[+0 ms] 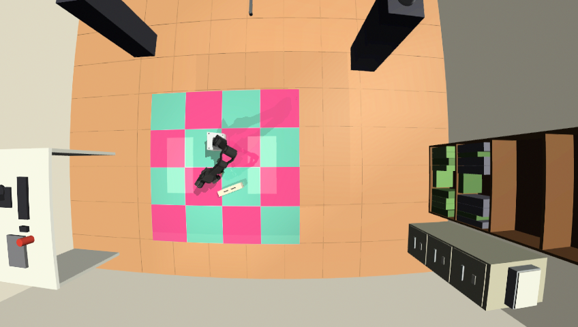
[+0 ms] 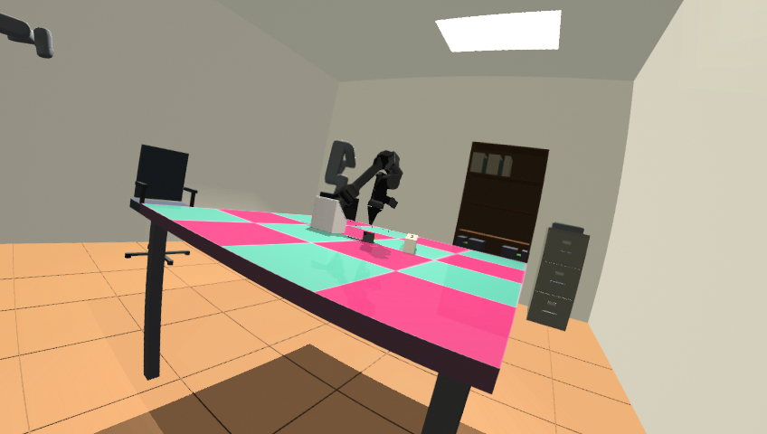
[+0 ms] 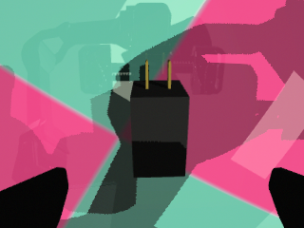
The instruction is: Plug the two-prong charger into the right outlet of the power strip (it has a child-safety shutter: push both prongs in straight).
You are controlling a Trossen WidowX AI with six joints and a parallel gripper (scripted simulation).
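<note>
The black two-prong charger lies 60 mm below my gripper tip, 10 mm to the left of it and 10 mm ahead of it.
</note>
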